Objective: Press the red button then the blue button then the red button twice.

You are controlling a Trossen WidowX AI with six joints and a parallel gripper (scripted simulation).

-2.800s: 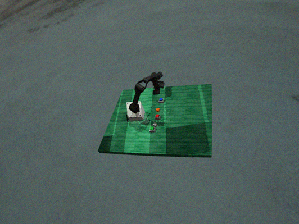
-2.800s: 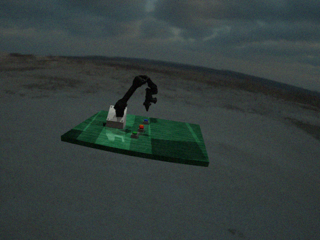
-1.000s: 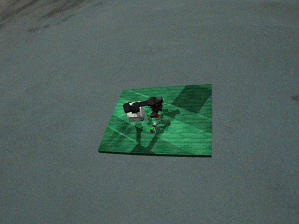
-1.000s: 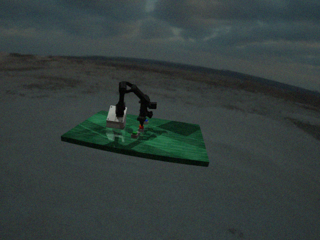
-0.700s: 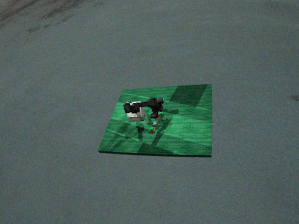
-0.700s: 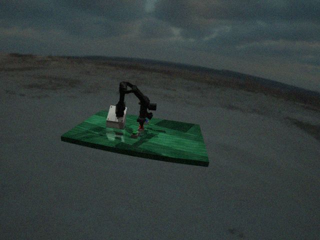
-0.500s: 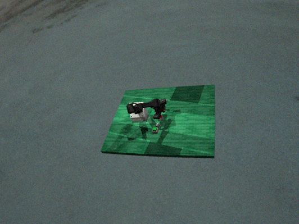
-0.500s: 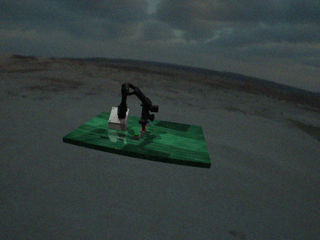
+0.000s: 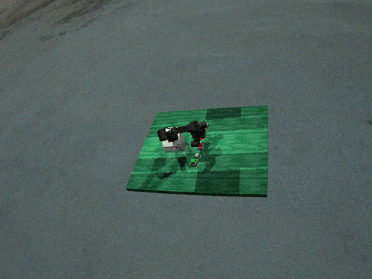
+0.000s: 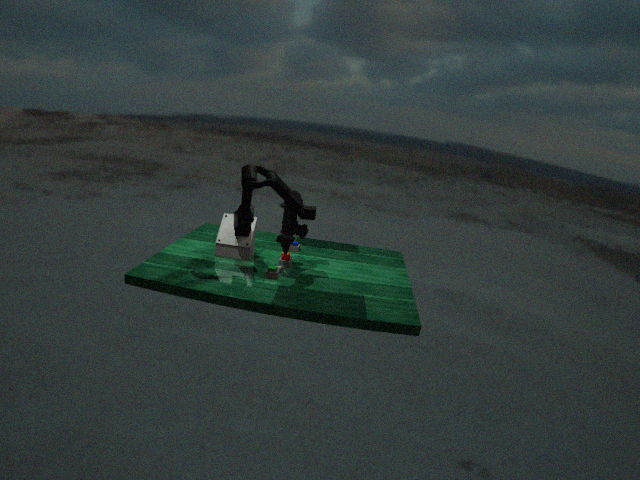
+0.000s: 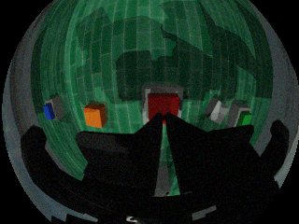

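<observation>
Right now the grey block is 90 mm to the right of my gripper tip, 40 mm below it and 20 mm behind it. From my gripper tip the other things lie so: green button (160 mm to the right, 40 mm behind, 10 mm below); blue button (230 mm to the left, 30 mm ahead, 10 mm below); red button (10 mm below).
</observation>
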